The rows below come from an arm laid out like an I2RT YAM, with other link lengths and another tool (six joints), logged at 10 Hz.
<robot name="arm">
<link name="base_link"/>
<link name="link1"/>
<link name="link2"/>
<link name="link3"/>
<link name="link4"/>
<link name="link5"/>
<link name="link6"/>
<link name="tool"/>
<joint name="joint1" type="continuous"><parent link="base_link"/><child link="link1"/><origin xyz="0 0 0.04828" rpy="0 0 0"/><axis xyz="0 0 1"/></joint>
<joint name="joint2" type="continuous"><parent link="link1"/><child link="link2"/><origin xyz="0.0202 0.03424 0.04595" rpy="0 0 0"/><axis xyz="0 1 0"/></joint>
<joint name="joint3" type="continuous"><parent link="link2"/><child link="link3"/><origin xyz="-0.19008 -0.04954 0" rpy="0 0 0"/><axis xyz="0 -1 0"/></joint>
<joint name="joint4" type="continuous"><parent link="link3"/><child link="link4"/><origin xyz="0.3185 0.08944 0.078" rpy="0 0 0"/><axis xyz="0 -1 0"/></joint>
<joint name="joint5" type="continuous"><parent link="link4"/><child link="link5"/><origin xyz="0.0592 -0.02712 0.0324" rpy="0 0 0"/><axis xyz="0 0 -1"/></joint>
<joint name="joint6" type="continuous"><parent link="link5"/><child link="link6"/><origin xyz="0.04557 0 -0.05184" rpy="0 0 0"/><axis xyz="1 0 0"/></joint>
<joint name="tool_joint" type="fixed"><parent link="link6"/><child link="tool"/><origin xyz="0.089 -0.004 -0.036" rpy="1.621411 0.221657 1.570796"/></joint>
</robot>
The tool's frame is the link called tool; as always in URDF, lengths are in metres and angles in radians. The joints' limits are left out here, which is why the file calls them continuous.
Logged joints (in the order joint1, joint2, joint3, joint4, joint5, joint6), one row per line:
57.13, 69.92, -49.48, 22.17, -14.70, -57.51
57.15, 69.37, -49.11, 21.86, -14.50, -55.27
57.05, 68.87, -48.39, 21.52, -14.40, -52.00
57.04, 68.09, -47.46, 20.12, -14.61, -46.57
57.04, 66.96, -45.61, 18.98, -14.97, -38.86
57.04, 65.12, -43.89, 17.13, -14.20, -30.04
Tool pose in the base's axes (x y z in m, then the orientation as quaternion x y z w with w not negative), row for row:
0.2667, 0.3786, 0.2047, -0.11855, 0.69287, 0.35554, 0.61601
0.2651, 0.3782, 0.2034, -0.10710, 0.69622, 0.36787, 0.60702
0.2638, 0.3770, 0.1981, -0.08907, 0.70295, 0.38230, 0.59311
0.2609, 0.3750, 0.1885, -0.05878, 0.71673, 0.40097, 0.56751
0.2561, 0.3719, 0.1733, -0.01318, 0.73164, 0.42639, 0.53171
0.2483, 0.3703, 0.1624, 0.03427, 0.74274, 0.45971, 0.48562
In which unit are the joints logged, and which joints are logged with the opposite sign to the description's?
The joints are logged in degrees. Opposite sign: joint3, joint5.
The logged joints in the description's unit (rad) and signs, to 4 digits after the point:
0.9971, 1.2203, 0.8636, 0.3869, 0.2566, -1.0037
0.9975, 1.2107, 0.8571, 0.3815, 0.2531, -0.9646
0.9957, 1.2020, 0.8446, 0.3756, 0.2513, -0.9076
0.9955, 1.1884, 0.8283, 0.3512, 0.2550, -0.8128
0.9955, 1.1687, 0.7960, 0.3313, 0.2613, -0.6782
0.9955, 1.1366, 0.7660, 0.2990, 0.2478, -0.5243

